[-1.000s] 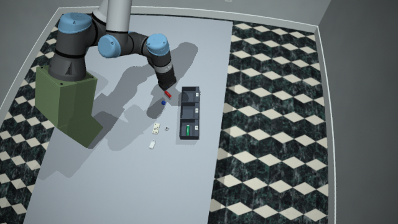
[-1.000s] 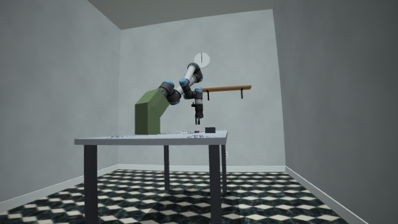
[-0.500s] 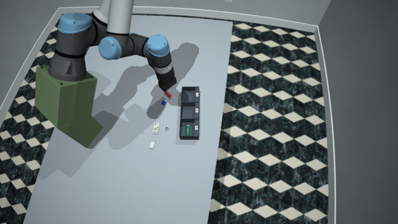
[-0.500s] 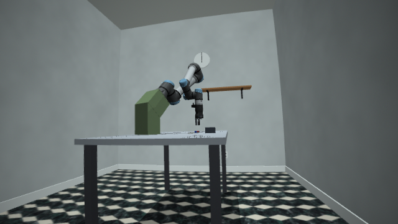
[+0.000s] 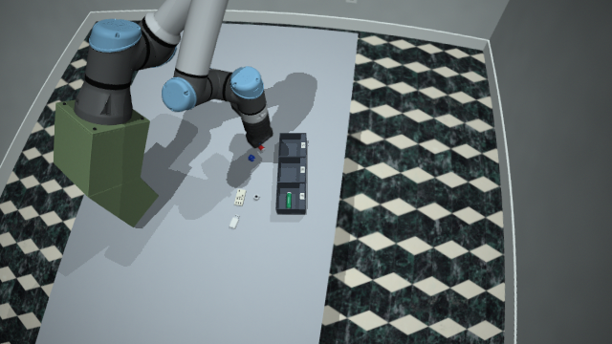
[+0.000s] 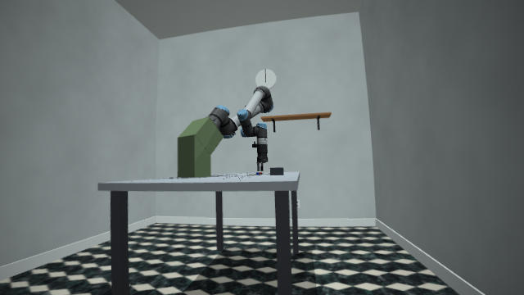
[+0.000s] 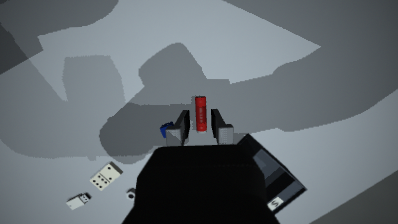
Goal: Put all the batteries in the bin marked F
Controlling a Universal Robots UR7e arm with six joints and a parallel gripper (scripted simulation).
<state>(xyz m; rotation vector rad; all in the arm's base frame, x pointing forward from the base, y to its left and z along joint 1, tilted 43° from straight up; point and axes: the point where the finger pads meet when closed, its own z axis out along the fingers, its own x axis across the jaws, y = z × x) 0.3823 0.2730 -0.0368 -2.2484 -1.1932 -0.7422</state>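
My gripper is now 40 mm above the red battery. From my hand the other things lie so: dark bin 140 mm ahead, 60 mm to the right, 20 mm below; then blue die 50 mm to the right, 30 mm below; then ring-shaped part 60 mm ahead, 170 mm to the right, 40 mm below.
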